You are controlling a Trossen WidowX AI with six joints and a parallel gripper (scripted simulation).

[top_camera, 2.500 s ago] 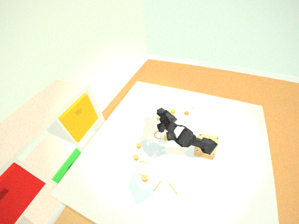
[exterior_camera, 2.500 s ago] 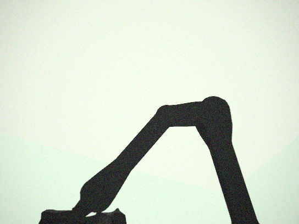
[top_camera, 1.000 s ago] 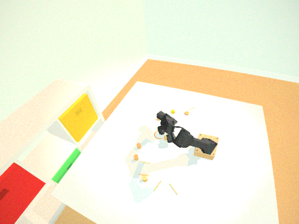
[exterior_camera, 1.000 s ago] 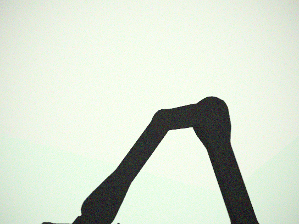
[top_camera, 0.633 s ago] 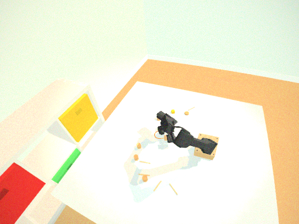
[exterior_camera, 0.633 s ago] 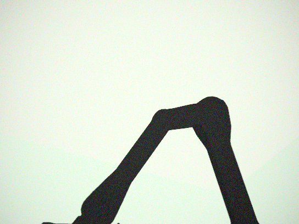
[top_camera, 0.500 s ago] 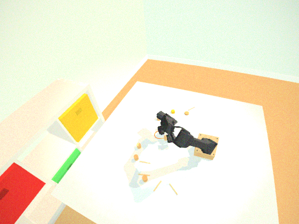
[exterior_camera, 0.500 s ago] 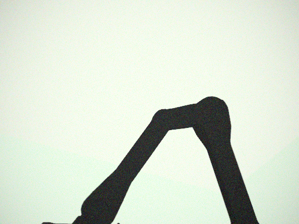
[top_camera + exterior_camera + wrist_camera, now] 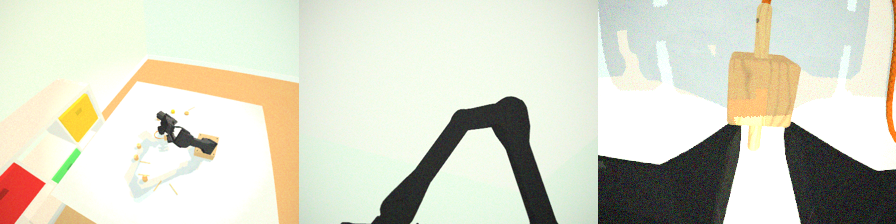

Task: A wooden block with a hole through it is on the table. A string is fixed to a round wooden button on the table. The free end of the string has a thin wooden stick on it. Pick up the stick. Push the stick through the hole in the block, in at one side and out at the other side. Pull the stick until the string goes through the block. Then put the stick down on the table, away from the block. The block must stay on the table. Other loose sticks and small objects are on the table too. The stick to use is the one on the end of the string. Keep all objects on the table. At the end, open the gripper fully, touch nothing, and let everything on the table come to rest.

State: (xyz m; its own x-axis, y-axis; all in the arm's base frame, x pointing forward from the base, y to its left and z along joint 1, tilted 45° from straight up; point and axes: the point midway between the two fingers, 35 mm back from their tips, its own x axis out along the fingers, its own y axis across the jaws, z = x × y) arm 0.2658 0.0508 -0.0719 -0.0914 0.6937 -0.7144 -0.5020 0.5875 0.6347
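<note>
My gripper tip is now 20 mm to the right of the square wooden block and 20 mm short of it. Round my gripper tip: thin wooden stick (30 mm ahead, 20 mm to the left); then round wooden button (160 mm to the right, 90 mm ahead, 10 mm below); then yellow piece (270 mm to the right, 60 mm ahead).
</note>
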